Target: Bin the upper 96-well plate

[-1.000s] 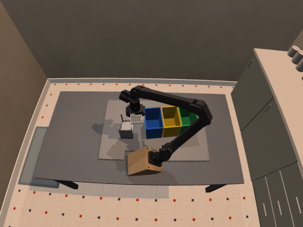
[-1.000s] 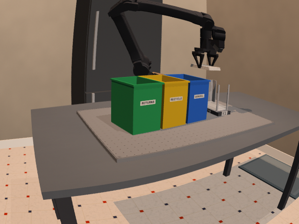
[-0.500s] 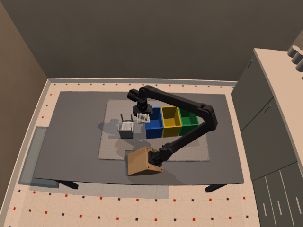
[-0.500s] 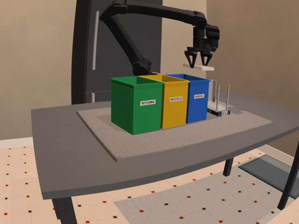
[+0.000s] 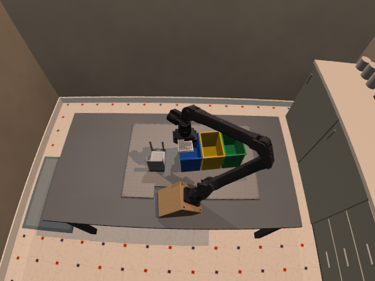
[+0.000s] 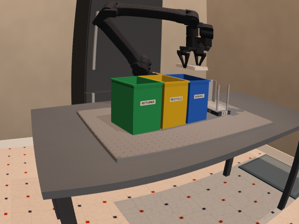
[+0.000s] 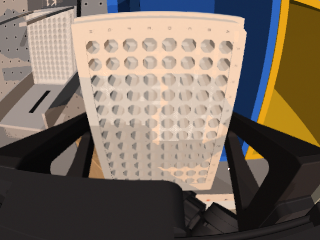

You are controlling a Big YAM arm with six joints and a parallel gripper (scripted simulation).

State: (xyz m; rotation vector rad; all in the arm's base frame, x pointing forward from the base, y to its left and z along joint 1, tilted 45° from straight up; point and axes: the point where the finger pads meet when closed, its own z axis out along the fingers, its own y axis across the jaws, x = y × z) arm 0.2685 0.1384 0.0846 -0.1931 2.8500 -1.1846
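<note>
Now: hand 140 mm above the blue bin labelled general and 30 mm to the left of it. From my hand the other things lie so: white 96-well plate right at my hand; then green returns bin 290 mm to the right, 140 mm below, 30 mm ahead; then yellow recycle bin 160 mm to the right, 140 mm below, 20 mm ahead.
</note>
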